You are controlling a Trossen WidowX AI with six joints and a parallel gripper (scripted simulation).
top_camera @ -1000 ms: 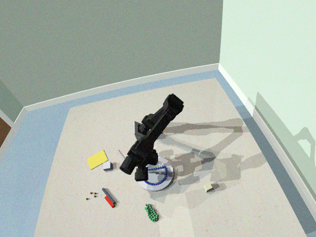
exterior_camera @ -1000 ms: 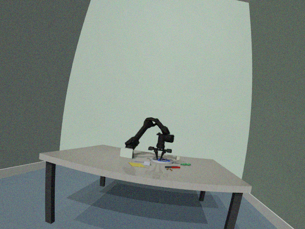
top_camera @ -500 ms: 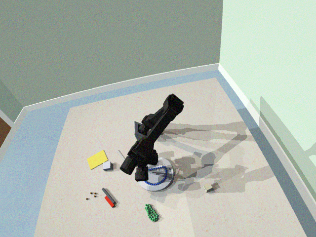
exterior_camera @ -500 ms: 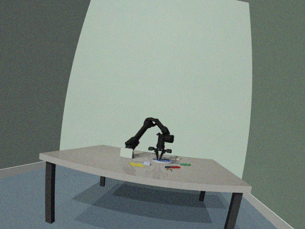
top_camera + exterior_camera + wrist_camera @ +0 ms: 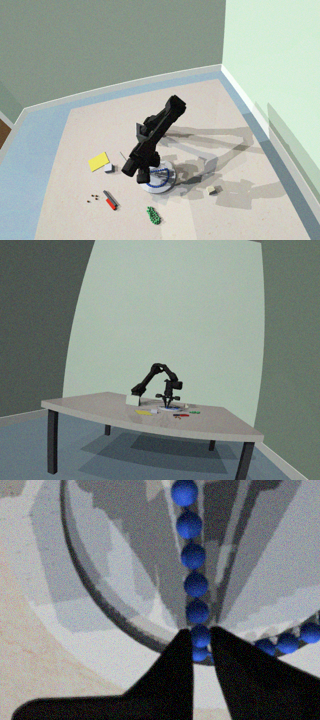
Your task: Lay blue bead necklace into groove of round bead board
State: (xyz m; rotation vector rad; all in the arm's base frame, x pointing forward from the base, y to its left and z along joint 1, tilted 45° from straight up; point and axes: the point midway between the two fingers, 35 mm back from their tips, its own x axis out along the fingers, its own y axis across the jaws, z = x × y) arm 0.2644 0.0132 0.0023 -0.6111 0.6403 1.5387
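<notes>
My gripper tip is now 20 mm short of the round bead board, 50 mm to the right of it and 10 mm above it. Round my gripper tip: white cube: 50 mm behind, 220 mm to the right; then grey tool: 140 mm ahead, 200 mm to the right, 10 mm below; then stick: 110 mm behind, 140 mm to the right, 10 mm below.
</notes>
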